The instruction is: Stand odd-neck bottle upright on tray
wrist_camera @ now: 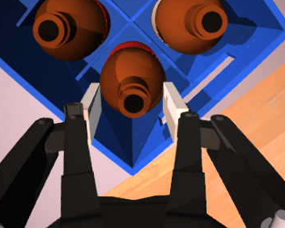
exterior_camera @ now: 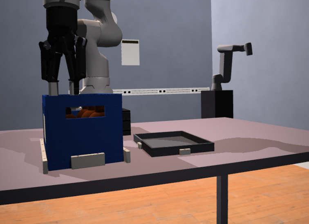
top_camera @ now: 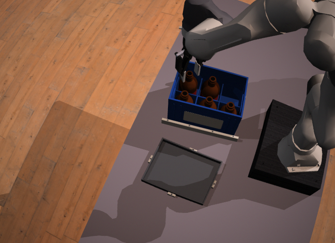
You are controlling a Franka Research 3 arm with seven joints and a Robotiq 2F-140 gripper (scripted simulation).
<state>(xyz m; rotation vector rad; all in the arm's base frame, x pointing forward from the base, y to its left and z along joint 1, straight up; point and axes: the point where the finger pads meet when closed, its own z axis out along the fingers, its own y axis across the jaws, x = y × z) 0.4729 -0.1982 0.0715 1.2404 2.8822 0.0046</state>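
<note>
Right now my hand is 9 cm past the crate, 5 cm to the right of it and 9 cm above it. From my hand the other things lie so: bottle 17 cm behind, 9 cm to the left, 9 cm below; dark tray 6 cm behind, 33 cm to the left, 16 cm below.
</note>
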